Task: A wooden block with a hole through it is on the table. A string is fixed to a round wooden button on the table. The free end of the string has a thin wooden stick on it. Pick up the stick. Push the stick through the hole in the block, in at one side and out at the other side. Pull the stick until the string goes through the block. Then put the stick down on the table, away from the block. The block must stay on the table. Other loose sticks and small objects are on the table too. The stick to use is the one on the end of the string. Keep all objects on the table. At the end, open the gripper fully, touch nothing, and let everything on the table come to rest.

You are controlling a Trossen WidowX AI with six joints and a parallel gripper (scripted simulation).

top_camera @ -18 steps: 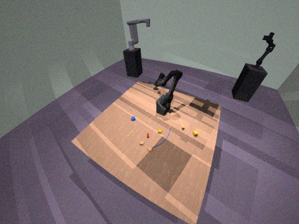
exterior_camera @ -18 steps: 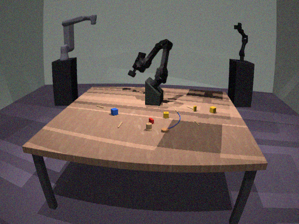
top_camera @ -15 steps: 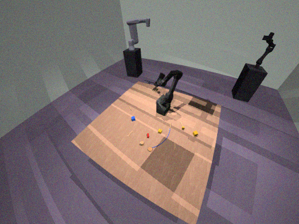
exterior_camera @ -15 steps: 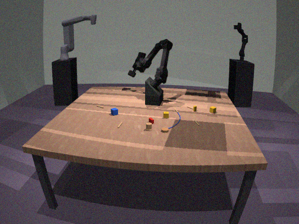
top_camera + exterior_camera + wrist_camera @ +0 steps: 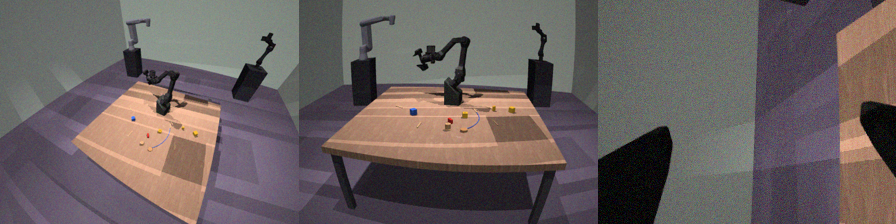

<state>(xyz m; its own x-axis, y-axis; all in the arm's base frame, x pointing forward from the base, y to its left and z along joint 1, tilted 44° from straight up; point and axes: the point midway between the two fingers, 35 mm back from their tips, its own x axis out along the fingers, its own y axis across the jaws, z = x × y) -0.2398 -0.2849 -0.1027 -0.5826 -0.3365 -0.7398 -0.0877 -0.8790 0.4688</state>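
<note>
Now: gripper tip 610 mm short of the red piece, 290 mm to the right of it and 280 mm above it. Round my gripper tip: blue cube 480 mm ahead, 50 mm to the left, 280 mm below; wooden cylinder 720 mm ahead, 270 mm to the left, 280 mm below; round wooden button 740 mm ahead, 360 mm to the left, 290 mm below.
</note>
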